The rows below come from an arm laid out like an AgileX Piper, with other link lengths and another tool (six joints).
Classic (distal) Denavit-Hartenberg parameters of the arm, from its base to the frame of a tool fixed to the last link. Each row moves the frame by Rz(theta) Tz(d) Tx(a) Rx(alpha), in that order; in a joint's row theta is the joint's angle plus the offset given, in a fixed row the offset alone. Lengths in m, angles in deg.
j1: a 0  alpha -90  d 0.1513  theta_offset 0
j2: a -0.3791  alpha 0  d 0  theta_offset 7.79
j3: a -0.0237  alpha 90  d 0  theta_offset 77.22
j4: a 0  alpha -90  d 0.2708  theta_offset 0
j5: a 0  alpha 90  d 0  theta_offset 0
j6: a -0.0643  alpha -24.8  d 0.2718  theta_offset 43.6
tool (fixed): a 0  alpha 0  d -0.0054  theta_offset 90
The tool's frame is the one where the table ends.
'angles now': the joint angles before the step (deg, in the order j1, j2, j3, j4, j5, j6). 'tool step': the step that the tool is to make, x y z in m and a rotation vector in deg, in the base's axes. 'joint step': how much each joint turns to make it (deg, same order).
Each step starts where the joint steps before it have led.
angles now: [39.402, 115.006, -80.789, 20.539, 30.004, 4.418]
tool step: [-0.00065, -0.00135, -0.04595, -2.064, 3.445, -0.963]
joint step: [-0.033, 4.330, 0.001, 0.415, -0.507, 0.660]
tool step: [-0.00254, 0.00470, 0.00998, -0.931, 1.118, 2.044]
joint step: [0.000, -0.062, -3.130, -1.092, 4.958, 0.000]
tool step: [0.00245, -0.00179, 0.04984, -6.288, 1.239, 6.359]
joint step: [-0.119, 0.002, -13.599, -7.454, 18.983, 1.424]
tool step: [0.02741, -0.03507, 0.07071, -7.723, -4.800, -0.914]
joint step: [-0.484, -0.178, -14.235, -11.012, 15.163, 4.304]
